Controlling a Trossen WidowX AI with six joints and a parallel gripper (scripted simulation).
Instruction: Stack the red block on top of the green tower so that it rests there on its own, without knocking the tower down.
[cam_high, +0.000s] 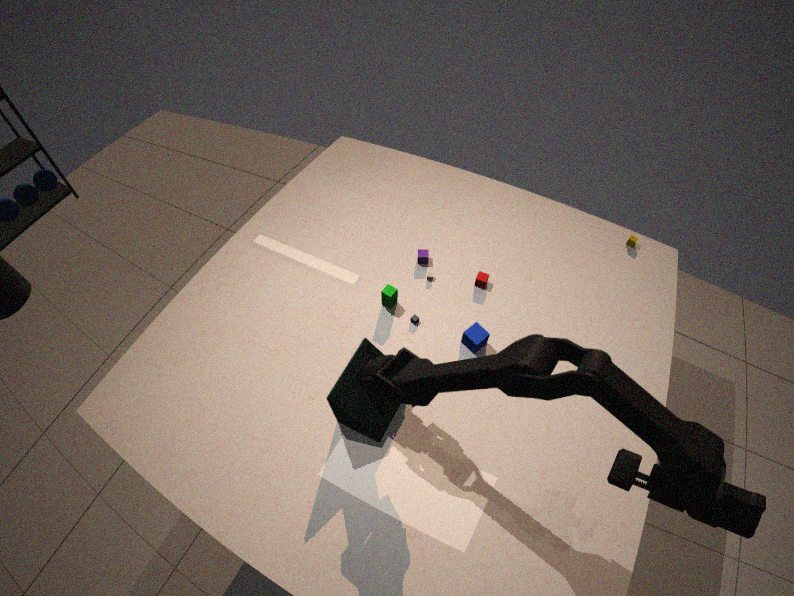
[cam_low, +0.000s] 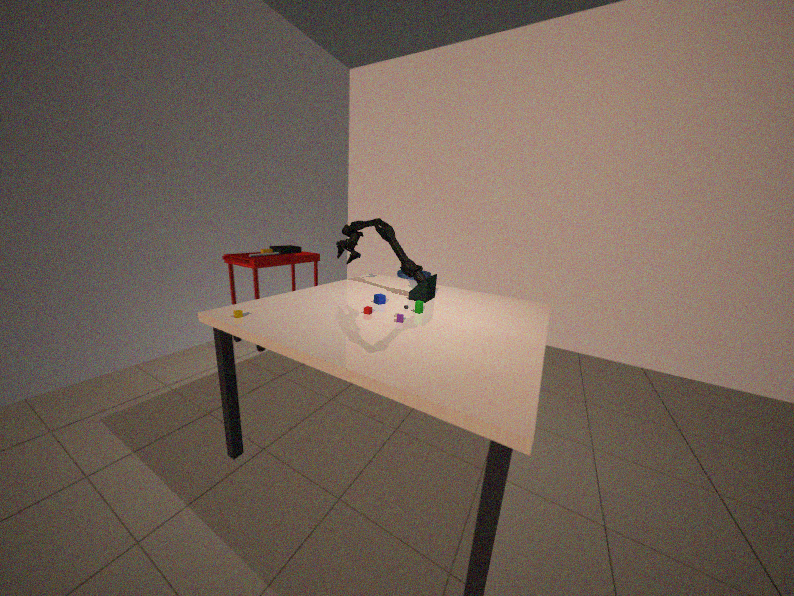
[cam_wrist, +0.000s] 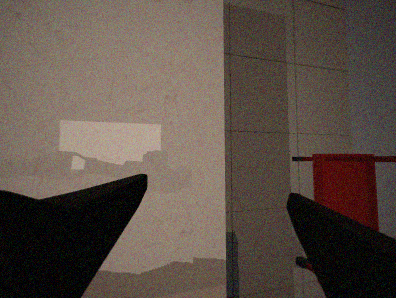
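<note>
Now: the red block 38 cm ahead of my gripper tip, 50 cm to the left of it and 14 cm below it. From my gripper tip the other things lie so: purple block 37 cm ahead, 67 cm to the left, 14 cm below; then blue block 20 cm ahead, 44 cm to the left, 13 cm below; then small grey block 19 cm ahead, 60 cm to the left, 14 cm below.
</note>
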